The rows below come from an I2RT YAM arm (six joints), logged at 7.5 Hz.
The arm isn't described. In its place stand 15 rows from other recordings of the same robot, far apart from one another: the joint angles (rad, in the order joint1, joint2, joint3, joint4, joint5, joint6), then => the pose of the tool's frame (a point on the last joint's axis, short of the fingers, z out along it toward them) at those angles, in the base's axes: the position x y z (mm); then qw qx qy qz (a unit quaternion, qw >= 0).
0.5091 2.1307 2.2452 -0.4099 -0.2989 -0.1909 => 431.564, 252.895, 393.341, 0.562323, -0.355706, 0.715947, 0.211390
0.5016 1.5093 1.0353 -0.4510 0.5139 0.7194 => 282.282, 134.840, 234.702, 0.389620, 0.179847, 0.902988, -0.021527
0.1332 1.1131 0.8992 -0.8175 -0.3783 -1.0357 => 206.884, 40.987, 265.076, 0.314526, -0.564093, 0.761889, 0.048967
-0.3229 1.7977 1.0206 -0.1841 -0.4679 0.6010 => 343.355, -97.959, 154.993, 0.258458, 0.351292, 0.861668, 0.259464
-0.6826 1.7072 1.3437 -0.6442 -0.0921 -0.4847 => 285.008, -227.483, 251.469, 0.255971, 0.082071, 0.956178, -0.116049
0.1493 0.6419 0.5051 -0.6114 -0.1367 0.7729 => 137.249, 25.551, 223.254, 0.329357, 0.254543, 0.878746, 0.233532
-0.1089 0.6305 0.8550 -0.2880 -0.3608 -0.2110 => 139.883, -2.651, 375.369, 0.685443, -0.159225, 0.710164, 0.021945
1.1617 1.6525 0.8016 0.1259 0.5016 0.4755 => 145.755, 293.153, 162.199, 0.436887, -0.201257, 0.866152, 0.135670
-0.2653 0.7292 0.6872 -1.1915 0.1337 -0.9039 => 101.627, -32.530, 235.934, 0.103321, -0.298112, 0.937414, -0.147340
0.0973 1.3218 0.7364 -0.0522 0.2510 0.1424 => 279.006, 18.349, 219.422, 0.456477, 0.076273, 0.884585, -0.057626
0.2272 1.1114 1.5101 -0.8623 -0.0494 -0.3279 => 197.798, 47.534, 451.547, 0.525982, -0.245492, 0.814277, -0.005470
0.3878 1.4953 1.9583 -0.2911 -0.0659 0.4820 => 277.208, 115.768, 558.591, 0.684654, 0.005114, 0.643919, 0.341453
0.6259 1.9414 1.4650 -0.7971 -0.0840 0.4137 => 316.685, 232.603, 195.873, 0.107801, -0.110824, 0.981885, 0.109538
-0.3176 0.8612 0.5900 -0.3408 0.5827 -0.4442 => 169.642, -76.387, 246.363, 0.315395, 0.078464, 0.856559, -0.400844
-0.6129 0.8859 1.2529 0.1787 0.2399 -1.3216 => 120.253, -94.908, 518.234, 0.442763, -0.071130, 0.492812, -0.745679
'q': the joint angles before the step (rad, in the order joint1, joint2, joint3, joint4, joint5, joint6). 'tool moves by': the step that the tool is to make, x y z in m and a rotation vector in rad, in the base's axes. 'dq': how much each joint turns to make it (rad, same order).
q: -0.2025 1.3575 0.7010 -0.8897 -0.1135 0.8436
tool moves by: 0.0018 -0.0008 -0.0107 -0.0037 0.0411 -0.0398
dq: 0.0000 0.0461 -0.0107 0.0215 0.0122 0.0400
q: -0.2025 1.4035 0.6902 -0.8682 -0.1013 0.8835
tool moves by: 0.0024 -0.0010 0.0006 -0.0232 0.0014 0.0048
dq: 0.0016 0.0079 0.0094 0.0015 0.0230 -0.0030
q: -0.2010 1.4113 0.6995 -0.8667 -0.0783 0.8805
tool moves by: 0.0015 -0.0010 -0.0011 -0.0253 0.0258 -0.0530
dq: 0.0017 0.0169 0.0091 -0.0090 0.0290 0.0553
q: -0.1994 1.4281 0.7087 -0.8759 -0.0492 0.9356
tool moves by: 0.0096 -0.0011 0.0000 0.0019 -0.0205 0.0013
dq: 0.0029 0.0305 0.0260 0.0243 -0.0059 0.0015
